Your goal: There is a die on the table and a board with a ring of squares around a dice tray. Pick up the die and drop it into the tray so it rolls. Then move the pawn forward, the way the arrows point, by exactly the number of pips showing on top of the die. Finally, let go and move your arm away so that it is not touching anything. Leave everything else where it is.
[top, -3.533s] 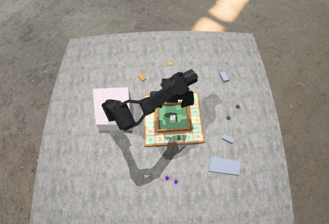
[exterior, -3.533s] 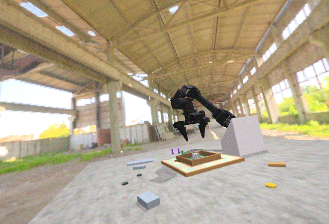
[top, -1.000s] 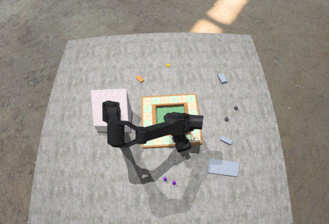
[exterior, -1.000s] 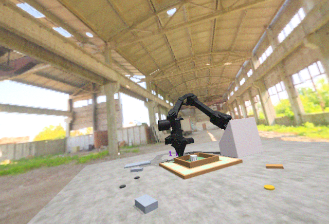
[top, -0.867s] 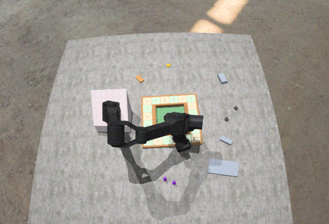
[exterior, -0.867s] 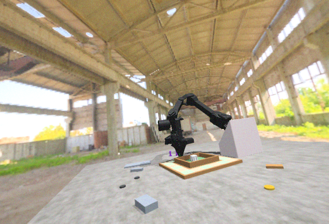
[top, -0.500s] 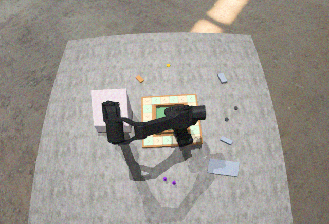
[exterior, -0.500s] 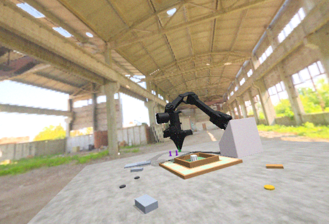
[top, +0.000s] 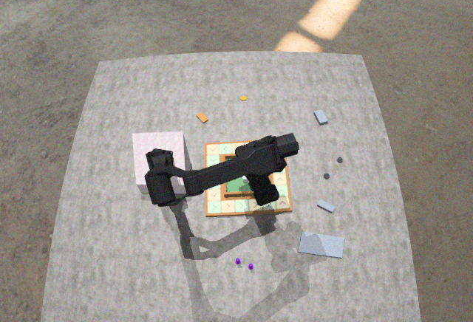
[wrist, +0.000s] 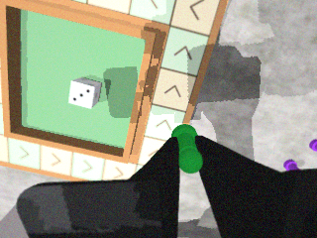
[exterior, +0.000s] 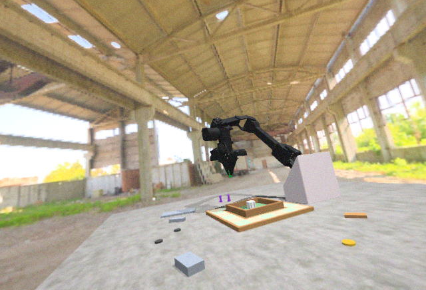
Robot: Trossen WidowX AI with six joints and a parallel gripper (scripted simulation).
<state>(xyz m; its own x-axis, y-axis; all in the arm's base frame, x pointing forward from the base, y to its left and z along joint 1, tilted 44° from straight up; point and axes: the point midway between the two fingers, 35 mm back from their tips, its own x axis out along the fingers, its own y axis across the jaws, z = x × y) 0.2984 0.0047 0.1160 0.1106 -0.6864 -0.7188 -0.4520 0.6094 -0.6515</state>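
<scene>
My gripper tip is now 12 cm above the white die, 9 cm to the right of it and 4 cm past it. Round my gripper tip: green pawn 1 cm above; then green dice tray 14 cm below, 11 cm to the left, 4 cm behind; then orange tile 35 cm to the left, 23 cm behind, 14 cm below.
</scene>
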